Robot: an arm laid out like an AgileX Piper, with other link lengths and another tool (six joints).
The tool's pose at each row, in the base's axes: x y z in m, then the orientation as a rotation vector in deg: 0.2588 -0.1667 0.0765 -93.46 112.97 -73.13; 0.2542 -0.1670 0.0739 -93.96 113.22 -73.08; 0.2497 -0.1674 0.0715 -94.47 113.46 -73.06; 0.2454 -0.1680 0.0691 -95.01 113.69 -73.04; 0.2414 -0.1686 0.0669 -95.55 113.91 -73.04; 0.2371 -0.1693 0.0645 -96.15 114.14 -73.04; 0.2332 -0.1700 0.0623 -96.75 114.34 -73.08; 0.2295 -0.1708 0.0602 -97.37 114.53 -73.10; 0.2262 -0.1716 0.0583 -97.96 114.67 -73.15; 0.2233 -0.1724 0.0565 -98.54 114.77 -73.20; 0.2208 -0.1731 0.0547 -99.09 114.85 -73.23; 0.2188 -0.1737 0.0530 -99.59 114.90 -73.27; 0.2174 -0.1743 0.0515 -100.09 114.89 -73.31; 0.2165 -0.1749 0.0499 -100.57 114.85 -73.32; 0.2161 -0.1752 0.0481 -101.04 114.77 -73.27; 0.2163 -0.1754 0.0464 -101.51 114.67 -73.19
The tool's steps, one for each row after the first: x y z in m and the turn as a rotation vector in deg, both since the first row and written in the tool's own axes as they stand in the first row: 0.0010 0.0050 -0.0016 -0.37 0.12 -0.31; 0.0020 0.0097 -0.0031 -0.74 0.26 -0.63; 0.0032 0.0143 -0.0045 -1.10 0.40 -0.98; 0.0044 0.0186 -0.0057 -1.46 0.55 -1.33; 0.0056 0.0233 -0.0070 -1.85 0.70 -1.73; 0.0068 0.0275 -0.0081 -2.20 0.87 -2.14; 0.0081 0.0315 -0.0091 -2.57 1.03 -2.55; 0.0093 0.0351 -0.0100 -2.88 1.17 -2.96; 0.0104 0.0384 -0.0106 -3.16 1.30 -3.37; 0.0113 0.0414 -0.0110 -3.42 1.40 -3.75; 0.0119 0.0440 -0.0111 -3.65 1.49 -4.10; 0.0125 0.0460 -0.0110 -3.83 1.55 -4.46; 0.0128 0.0479 -0.0104 -3.99 1.57 -4.80; 0.0127 0.0495 -0.0095 -4.14 1.53 -5.12; 0.0122 0.0507 -0.0083 -4.28 1.47 -5.44
